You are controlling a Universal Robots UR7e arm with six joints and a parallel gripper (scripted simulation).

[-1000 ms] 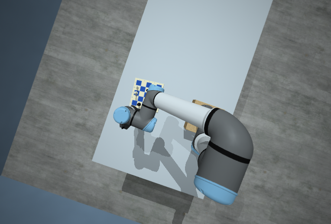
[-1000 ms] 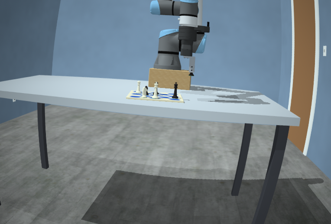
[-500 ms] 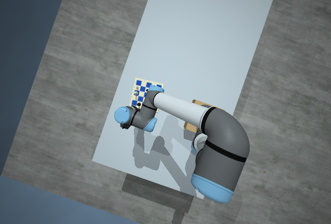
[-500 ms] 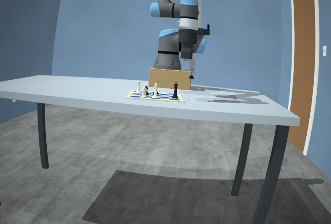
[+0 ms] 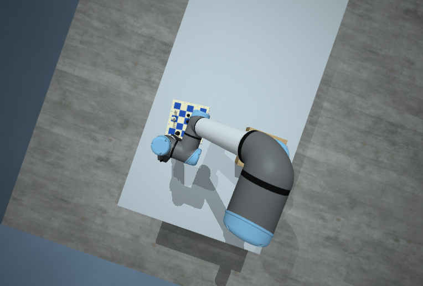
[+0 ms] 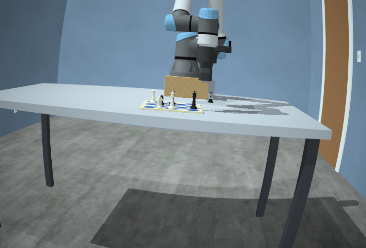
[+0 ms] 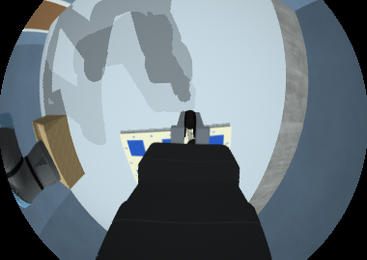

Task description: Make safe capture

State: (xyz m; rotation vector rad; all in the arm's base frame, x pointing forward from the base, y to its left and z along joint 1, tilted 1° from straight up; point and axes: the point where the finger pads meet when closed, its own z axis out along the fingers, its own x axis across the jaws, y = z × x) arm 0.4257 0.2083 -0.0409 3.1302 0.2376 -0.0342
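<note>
The tall black piece is 20 mm ahead of my hand, 60 mm to the right of it and 30 mm below it. The rest, counted from my hand: white pawn-like piece: 20 mm behind, 220 mm to the right, 30 mm below.
</note>
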